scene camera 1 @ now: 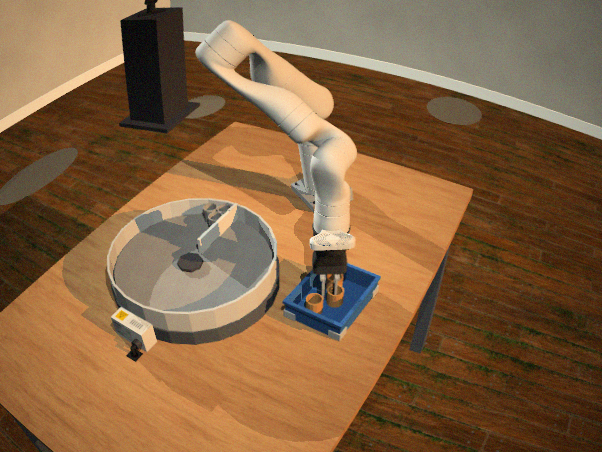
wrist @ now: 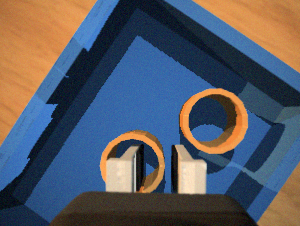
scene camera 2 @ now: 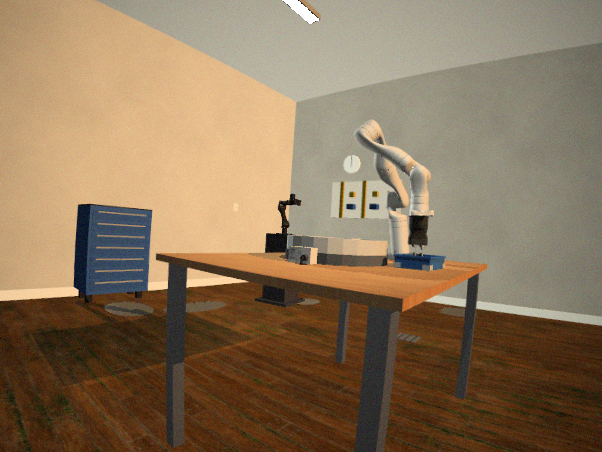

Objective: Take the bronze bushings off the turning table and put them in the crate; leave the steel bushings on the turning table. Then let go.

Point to a blue crate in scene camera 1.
357,293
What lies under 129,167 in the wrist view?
My gripper.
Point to a bronze bushing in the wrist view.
149,183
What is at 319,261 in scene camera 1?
My gripper.
